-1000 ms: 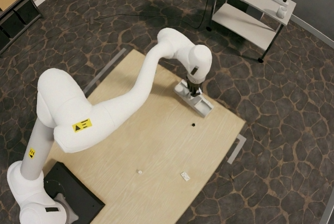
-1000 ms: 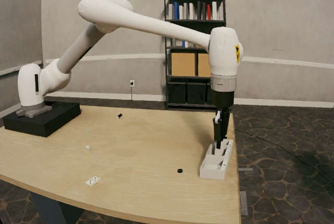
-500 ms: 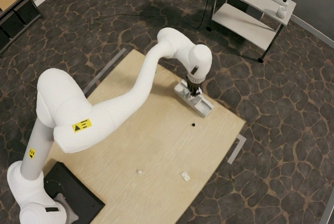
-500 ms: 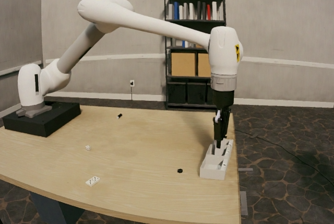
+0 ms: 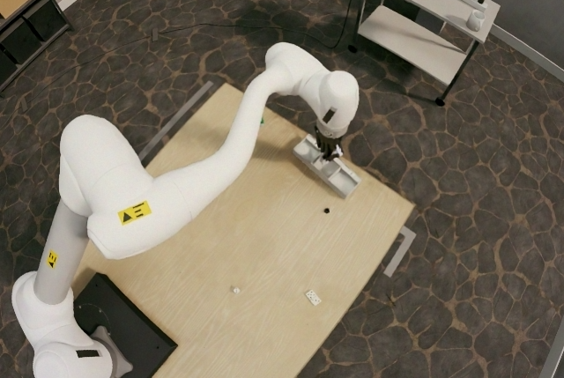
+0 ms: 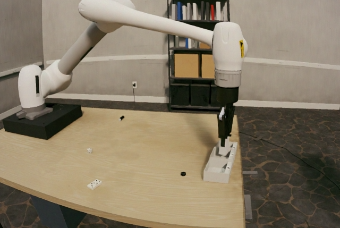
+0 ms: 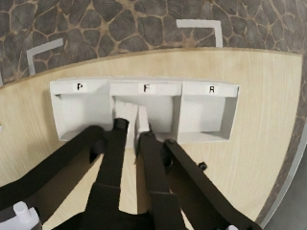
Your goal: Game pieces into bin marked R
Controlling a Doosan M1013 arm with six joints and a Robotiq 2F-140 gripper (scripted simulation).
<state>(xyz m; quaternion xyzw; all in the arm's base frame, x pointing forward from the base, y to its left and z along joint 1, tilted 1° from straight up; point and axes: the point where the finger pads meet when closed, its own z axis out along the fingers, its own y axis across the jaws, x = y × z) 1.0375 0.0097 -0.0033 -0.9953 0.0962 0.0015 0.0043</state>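
Now: hand 50 mm above the bin and 20 mm to the left of it. The rest, counted from my hand: small black ring (130 mm to the right, 110 mm behind, 60 mm below); then green battery (290 mm to the left, 60 mm below, 30 mm behind); then white domino (350 mm behind, 300 mm to the right, 60 mm below).
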